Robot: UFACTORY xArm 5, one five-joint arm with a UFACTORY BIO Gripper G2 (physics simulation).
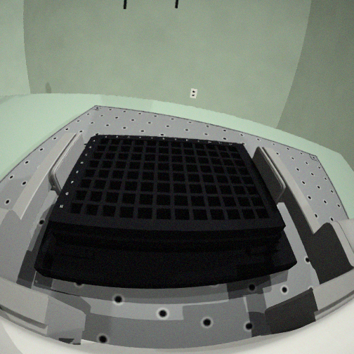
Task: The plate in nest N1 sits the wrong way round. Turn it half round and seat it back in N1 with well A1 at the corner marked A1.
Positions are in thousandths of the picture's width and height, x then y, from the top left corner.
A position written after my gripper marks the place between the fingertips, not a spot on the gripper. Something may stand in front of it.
Note:
I see my gripper (482,414), a black plate (394,541) and a black nest (321,753).

